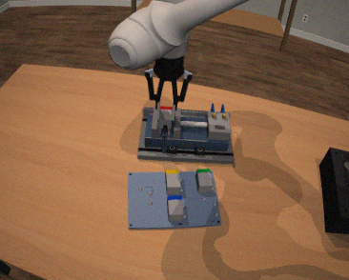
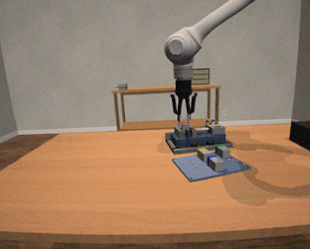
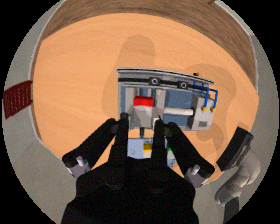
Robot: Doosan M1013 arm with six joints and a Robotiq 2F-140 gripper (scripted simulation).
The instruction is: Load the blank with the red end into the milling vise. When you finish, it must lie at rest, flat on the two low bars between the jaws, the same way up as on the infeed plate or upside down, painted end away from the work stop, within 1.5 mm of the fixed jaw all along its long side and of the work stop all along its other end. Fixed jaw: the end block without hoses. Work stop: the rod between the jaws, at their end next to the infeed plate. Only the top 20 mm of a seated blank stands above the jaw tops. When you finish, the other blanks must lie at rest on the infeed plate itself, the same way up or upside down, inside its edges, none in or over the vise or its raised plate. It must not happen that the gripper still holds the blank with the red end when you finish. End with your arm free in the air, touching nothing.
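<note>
My hand is 3 cm short of the fixed jaw and 5 cm above it. Also, from my hand: yellow-ended blank (3 cm behind, 19 cm to the left, 11 cm below); milling vise (7 cm behind, 9 cm below); hose block (17 cm behind, 1 cm to the left, 5 cm below).
</note>
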